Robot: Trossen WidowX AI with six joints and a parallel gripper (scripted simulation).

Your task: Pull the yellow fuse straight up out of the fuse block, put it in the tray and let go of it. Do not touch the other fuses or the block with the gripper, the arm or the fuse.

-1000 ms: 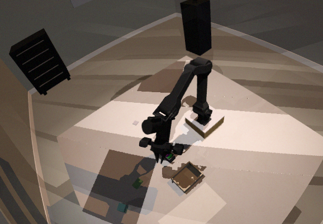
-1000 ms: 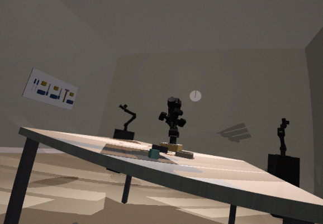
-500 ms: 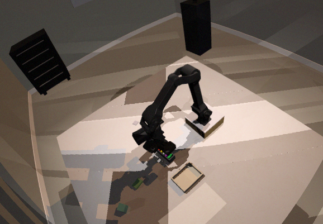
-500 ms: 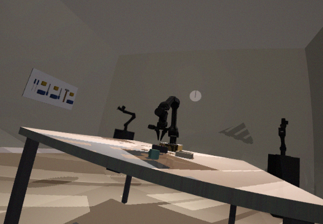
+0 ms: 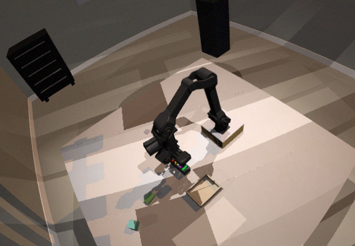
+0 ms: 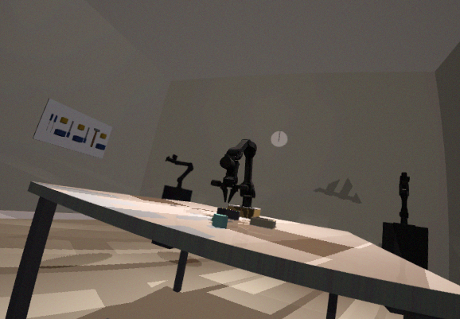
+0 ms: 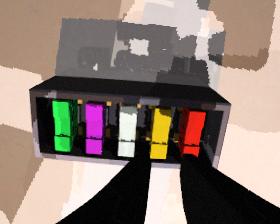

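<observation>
My gripper tip is 50 mm above the yellow fuse. The rest, counted from my gripper tip: green fuse: 50 mm to the left, 50 mm below; then red fuse: 20 mm to the right, 50 mm below; then magenta fuse: 30 mm to the left, 50 mm below.
</observation>
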